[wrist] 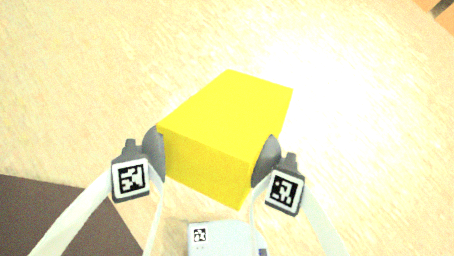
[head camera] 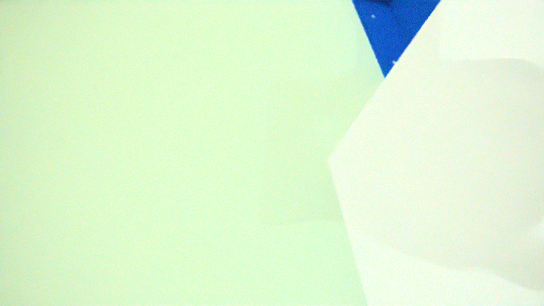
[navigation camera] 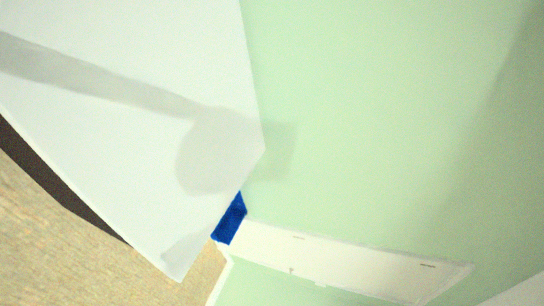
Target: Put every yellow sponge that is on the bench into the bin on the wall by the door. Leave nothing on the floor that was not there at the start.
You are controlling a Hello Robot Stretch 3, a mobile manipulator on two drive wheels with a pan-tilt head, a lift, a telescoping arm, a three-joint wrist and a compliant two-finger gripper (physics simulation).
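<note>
My gripper is shut on a yellow sponge in the wrist view, with one dark fingertip against each side. The sponge is held above the floor. A blue bin shows partly behind the far edge of a white bench top, beside the white door. The bench top hides part of the bin, and its inside cannot be made out. No sponge shows on the visible parts of the bench top. The gripper does not show in the head or navigation view.
A pale green wall runs along the bench. A dark cabinet front stands below the bench top. Wood-toned floor lies beside it. Part of an orange thing shows at the wrist view's top right.
</note>
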